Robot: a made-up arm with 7 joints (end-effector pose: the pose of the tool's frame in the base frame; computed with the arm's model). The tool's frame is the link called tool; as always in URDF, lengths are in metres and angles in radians.
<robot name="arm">
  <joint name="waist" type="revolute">
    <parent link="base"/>
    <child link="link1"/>
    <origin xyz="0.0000 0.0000 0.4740"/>
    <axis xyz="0 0 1"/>
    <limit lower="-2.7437" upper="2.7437"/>
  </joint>
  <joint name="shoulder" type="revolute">
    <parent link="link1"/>
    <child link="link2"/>
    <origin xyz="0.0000 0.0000 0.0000"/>
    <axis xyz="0 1 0"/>
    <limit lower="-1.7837" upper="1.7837"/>
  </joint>
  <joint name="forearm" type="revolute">
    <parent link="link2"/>
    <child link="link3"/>
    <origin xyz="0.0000 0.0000 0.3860"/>
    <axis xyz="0 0 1"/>
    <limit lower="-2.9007" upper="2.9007"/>
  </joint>
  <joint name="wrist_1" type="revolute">
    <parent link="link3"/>
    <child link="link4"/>
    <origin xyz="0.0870 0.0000 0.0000"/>
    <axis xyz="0 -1 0"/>
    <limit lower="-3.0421" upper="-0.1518"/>
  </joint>
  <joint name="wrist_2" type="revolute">
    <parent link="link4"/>
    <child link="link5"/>
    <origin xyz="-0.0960 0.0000 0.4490"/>
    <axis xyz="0 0 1"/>
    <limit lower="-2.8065" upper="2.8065"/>
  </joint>
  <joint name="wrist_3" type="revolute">
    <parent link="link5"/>
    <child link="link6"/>
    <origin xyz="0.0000 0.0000 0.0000"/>
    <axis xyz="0 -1 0"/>
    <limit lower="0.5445" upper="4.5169"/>
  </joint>
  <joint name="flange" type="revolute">
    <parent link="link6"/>
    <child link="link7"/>
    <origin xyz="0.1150 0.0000 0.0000"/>
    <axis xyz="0 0 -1"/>
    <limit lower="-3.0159" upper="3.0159"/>
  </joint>
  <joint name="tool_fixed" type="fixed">
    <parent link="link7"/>
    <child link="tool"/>
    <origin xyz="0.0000 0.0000 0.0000" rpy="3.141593 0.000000 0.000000"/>
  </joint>
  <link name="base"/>
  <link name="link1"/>
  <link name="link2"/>
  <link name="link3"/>
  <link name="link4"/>
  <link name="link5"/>
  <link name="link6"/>
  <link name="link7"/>
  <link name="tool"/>
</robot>
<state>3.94 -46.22 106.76 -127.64 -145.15 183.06 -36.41</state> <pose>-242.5 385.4 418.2 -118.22 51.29 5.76</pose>
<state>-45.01 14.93 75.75 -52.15 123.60 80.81 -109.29</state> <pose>538.8 105.2 1235.7 22.48 -58.87 -88.82</pose>
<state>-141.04 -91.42 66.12 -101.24 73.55 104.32 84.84</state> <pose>670.9 -215.9 755.4 44.29 -157.94 59.23</pose>
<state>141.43 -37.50 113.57 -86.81 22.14 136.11 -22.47</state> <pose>58.5 -772.2 810.5 111.23 -91.33 5.74</pose>
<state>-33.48 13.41 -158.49 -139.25 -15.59 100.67 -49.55</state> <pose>-513.1 94.6 625.8 -53.40 137.62 3.88</pose>
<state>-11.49 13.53 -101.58 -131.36 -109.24 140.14 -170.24</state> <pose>-107.0 -518.7 567.8 -23.61 -102.59 54.14</pose>
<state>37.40 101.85 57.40 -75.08 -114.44 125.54 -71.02</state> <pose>92.6 741.6 89.6 -28.49 162.54 11.11</pose>
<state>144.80 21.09 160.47 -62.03 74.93 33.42 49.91</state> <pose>137.5 -197.2 1299.7 -122.83 43.47 2.51</pose>
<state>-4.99 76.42 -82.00 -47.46 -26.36 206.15 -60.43</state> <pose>766.7 -312.1 582.1 34.78 84.99 -6.29</pose>
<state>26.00 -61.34 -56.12 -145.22 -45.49 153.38 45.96</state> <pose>261.0 -298.8 811.1 -128.82 59.42 -70.50</pose>
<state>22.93 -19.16 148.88 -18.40 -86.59 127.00 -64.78</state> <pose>-443.3 -160.4 1295.8 28.88 -75.12 -159.57</pose>
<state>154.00 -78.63 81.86 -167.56 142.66 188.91 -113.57</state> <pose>-122.7 -133.5 559.9 26.06 -97.10 -54.58</pose>
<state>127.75 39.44 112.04 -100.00 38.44 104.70 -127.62</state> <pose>-537.4 -315.3 933.9 111.01 1.84 60.76</pose>
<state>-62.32 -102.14 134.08 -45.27 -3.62 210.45 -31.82</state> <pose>-206.4 735.7 146.8 13.81 -140.00 -90.12</pose>
